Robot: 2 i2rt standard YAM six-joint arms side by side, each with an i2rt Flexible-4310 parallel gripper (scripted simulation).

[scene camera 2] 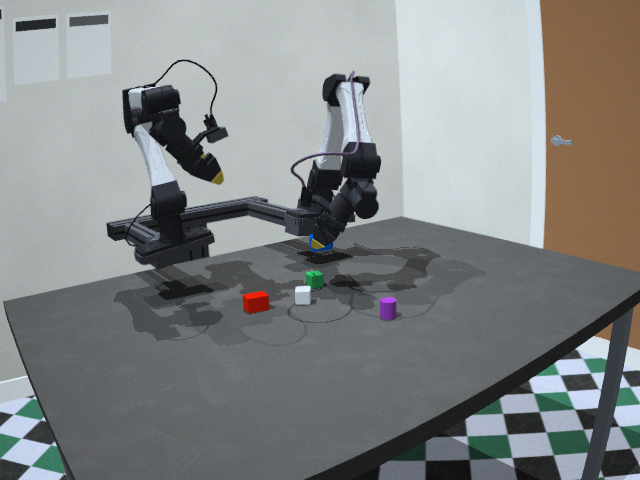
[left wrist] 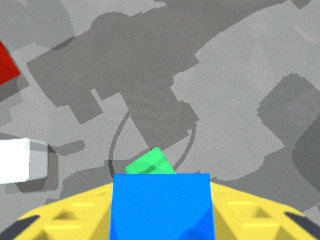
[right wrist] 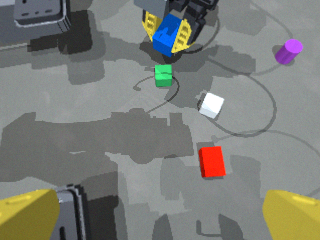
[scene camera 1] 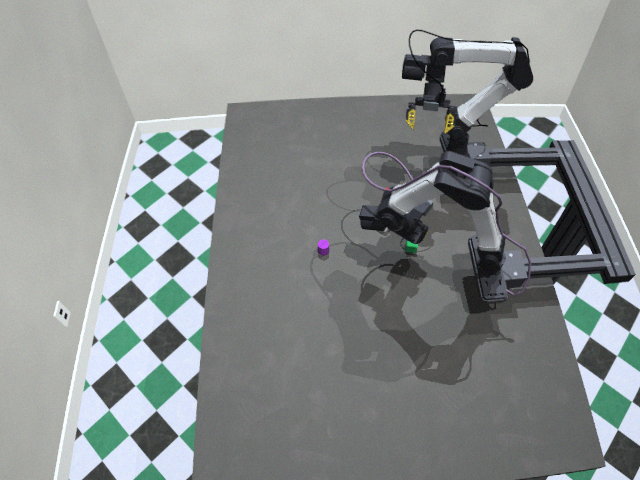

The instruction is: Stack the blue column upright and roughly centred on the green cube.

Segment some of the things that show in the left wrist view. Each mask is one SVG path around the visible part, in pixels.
My left gripper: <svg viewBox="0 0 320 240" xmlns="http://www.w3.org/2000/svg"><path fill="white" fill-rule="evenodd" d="M113 183L26 213L0 233L0 240L109 240ZM210 182L215 240L320 240L320 226L296 209Z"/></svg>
A green cube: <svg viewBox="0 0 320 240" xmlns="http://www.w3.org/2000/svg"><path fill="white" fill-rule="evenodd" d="M176 174L158 147L125 168L127 174Z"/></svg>
